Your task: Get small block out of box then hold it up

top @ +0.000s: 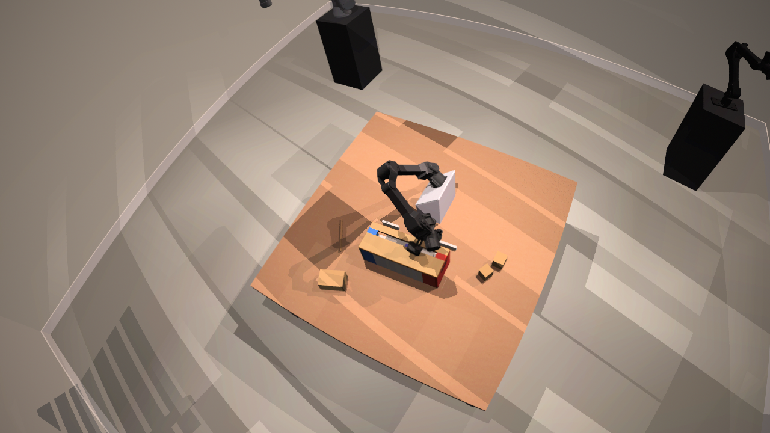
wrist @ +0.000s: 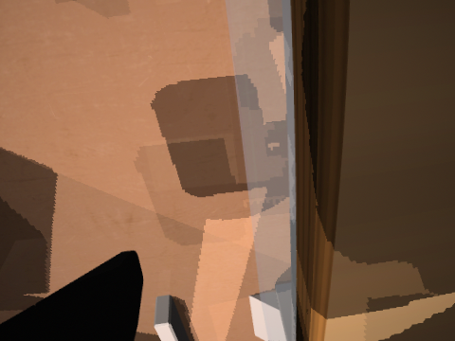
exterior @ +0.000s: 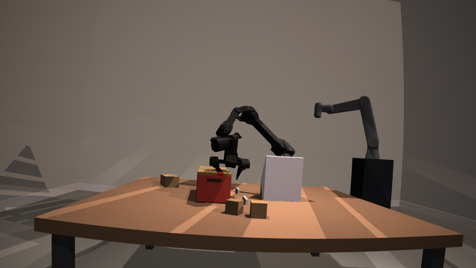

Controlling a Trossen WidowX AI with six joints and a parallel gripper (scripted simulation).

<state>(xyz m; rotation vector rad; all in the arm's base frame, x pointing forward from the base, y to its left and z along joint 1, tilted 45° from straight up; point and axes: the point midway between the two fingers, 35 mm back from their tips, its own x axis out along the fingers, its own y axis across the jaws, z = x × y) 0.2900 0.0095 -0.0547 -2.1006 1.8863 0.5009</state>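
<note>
My gripper tip is 40 mm short of the long box, 20 mm to the left of it and 30 mm above it. The rest, counted from my gripper tip: brown box: 340 mm ahead, 260 mm to the right, 60 mm below; thin stick: 110 mm ahead, 380 mm to the right, 90 mm below.
</note>
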